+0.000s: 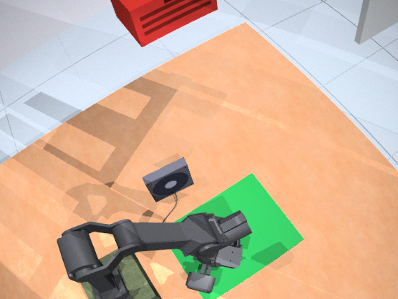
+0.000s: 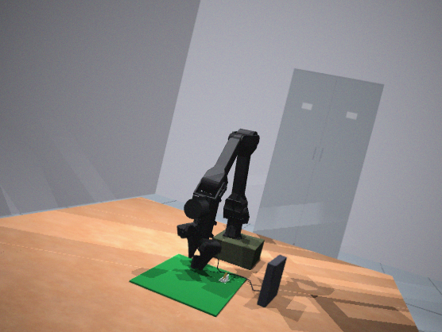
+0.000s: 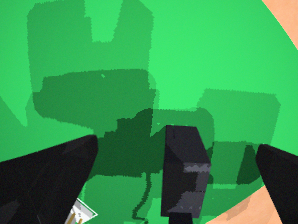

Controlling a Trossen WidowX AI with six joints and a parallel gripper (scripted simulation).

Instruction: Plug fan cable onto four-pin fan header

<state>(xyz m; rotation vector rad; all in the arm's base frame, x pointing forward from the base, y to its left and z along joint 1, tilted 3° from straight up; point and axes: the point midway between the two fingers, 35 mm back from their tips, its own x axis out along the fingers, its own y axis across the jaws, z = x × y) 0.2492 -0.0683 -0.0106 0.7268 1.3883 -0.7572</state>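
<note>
Now: gripper tip 20 mm short of the white four-pin header, 100 mm to the right of it and 20 mm above it. The rest, counted from my gripper tip: black fan plug (10 mm behind, 10 mm to the left, 10 mm above); then dark fan (50 mm ahead, 230 mm to the left, 40 mm above); then green board (80 mm ahead, 20 mm to the left, 30 mm below).
</note>
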